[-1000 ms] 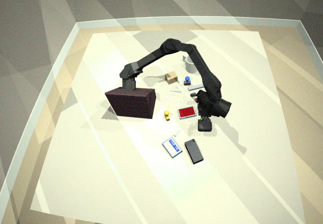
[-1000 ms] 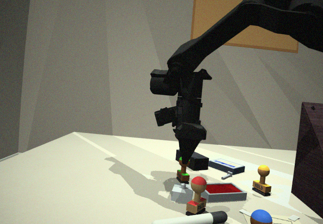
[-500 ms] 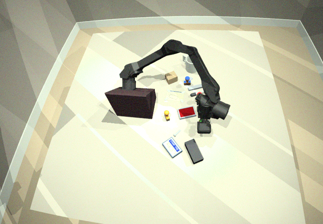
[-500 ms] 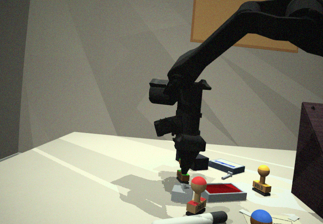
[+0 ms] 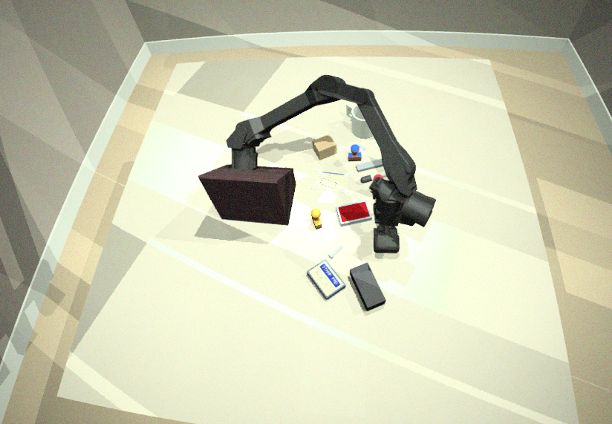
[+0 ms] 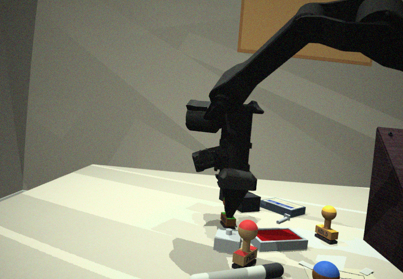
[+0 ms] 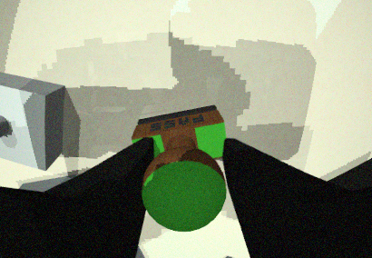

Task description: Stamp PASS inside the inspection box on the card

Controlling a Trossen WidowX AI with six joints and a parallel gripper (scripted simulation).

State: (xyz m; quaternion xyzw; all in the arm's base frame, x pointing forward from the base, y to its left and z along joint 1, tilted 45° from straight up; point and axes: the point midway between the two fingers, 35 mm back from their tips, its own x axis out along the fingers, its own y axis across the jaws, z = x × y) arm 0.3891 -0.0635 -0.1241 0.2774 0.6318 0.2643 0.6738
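My gripper tip is now 80 mm past the red ink pad, 70 mm to the right of it and 20 mm above it. The rest, counted from my gripper tip: bolt 130 mm behind, 60 mm to the right, 20 mm below; green-knobbed stamp right at my gripper tip; grey block 90 mm to the left, 10 mm below, 10 mm ahead.
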